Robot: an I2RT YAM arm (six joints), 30 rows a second.
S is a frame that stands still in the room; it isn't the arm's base.
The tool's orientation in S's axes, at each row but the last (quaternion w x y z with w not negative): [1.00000 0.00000 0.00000 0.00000]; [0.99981 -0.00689 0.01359 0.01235]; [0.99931 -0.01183 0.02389 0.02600]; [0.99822 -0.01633 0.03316 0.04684]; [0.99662 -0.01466 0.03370 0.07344]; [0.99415 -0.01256 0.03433 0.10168]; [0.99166 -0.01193 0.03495 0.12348]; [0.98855 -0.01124 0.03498 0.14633]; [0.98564 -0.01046 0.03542 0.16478]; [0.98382 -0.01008 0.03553 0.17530]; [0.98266 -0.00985 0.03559 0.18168]
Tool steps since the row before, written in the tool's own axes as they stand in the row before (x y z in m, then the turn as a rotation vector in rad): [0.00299 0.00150 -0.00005 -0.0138 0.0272 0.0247]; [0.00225 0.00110 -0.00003 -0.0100 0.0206 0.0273]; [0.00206 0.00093 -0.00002 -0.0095 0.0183 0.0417]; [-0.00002 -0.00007 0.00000 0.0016 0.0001 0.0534]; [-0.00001 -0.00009 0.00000 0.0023 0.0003 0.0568]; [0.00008 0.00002 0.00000 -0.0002 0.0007 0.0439]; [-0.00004 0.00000 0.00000 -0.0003 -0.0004 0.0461]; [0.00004 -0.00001 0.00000 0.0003 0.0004 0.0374]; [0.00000 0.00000 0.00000 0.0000 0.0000 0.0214]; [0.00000 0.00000 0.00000 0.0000 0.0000 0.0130]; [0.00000 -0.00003 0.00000 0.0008 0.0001 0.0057]
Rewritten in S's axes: [0.00299 0.00150 -0.00005 -0.0138 0.0272 0.0247]; [0.00222 0.00115 -0.00011 -0.0098 0.0207 0.0273]; [0.00201 0.00103 -0.00014 -0.0085 0.0188 0.0417]; [-0.00001 -0.00007 0.00000 0.0050 0.0022 0.0531]; [0.00000 -0.00009 0.00000 0.0059 0.0026 0.0565]; [0.00007 0.00004 -0.00001 0.0025 0.0020 0.0438]; [-0.00004 -0.00001 0.00000 0.0029 0.0010 0.0460]; [0.00004 0.00000 0.00000 0.0026 0.0017 0.0373]; [0.00000 0.00000 0.00000 0.0014 0.0007 0.0213]; [0.00000 0.00000 0.00000 0.0009 0.0004 0.0130]; [0.00001 -0.00003 0.00000 0.0011 0.0006 0.0056]
